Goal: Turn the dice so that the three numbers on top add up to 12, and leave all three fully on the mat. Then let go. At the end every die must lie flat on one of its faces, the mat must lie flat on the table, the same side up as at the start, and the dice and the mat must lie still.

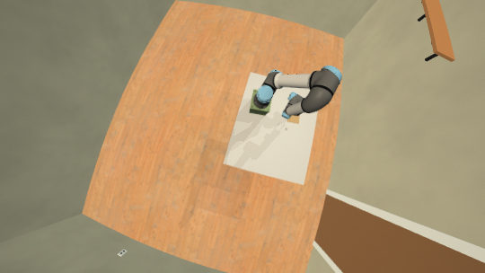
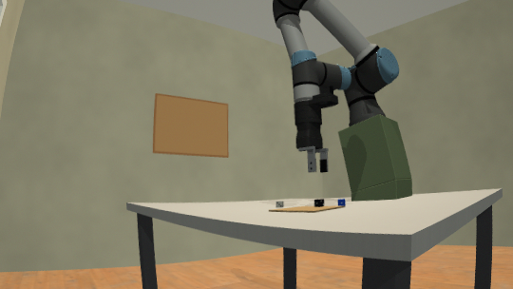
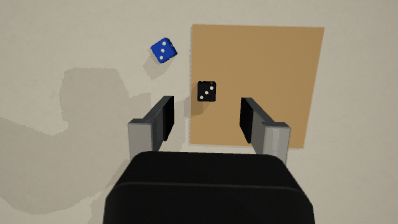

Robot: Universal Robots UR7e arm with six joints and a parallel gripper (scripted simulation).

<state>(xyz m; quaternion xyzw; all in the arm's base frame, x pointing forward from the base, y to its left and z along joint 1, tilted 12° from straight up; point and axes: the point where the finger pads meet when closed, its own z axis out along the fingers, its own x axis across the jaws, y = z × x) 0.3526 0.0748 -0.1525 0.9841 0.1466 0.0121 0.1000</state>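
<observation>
The white die lies 150 mm to the right of my hand, 100 mm below it and 30 mm ahead of it. Also, from my hand: blue die: 100 mm below, 60 mm behind, 30 mm to the left; then black die: 100 mm below; then tan mat: 110 mm below, 50 mm ahead, 20 mm to the left.
</observation>
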